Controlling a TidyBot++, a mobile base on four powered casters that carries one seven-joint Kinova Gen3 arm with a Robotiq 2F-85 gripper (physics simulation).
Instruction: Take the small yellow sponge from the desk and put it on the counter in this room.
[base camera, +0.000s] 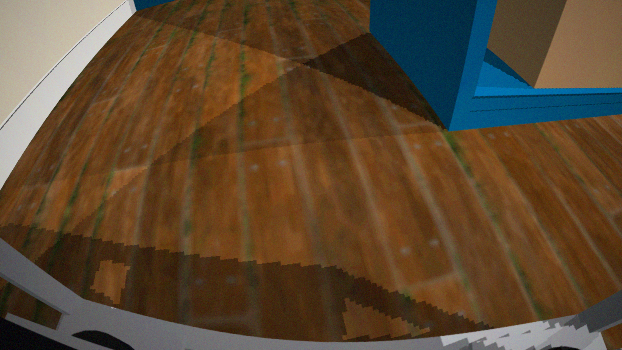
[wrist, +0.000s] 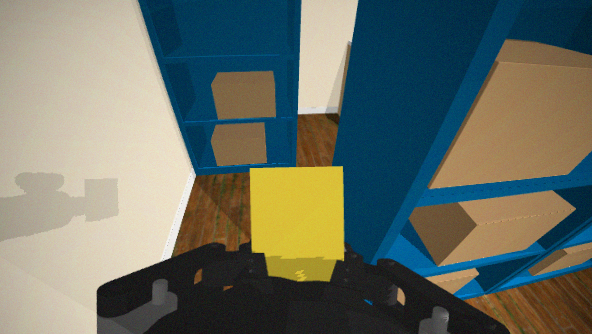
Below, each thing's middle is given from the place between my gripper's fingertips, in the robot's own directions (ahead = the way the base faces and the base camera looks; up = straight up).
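My hand is now 2 cm below the small yellow sponge (wrist: 297, 213) and 2 cm past it.
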